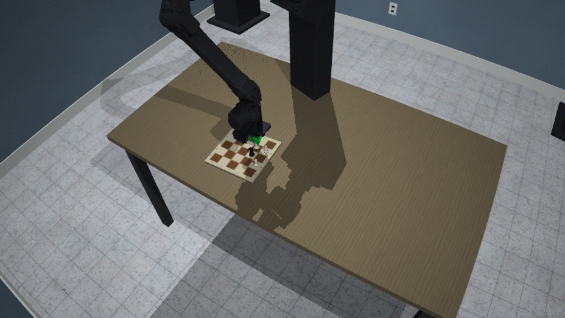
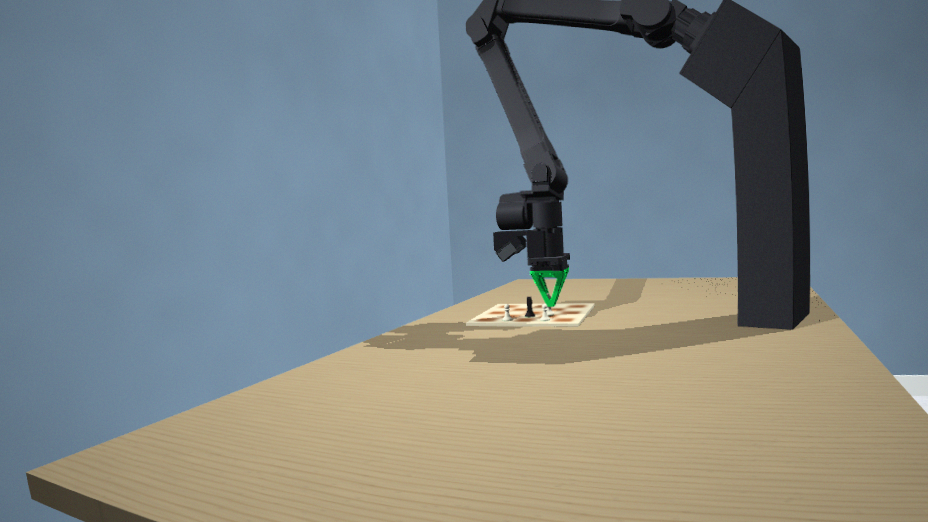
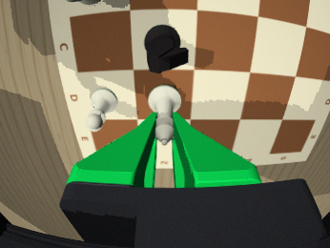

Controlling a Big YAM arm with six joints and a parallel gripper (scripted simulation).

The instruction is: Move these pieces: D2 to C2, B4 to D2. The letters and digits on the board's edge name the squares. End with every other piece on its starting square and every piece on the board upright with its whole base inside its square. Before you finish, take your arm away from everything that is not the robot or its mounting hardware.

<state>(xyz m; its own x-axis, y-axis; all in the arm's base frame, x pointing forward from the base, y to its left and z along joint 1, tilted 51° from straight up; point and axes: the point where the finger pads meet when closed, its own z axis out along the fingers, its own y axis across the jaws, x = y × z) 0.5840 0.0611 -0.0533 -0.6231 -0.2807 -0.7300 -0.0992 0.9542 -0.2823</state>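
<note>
My hand is 1 cm short of the white pawn. From my hand the other things lie so: black piece: 4 cm ahead, 1 cm to the left, 1 cm below; chessboard: 5 cm ahead, 3 cm to the right, 3 cm below.
</note>
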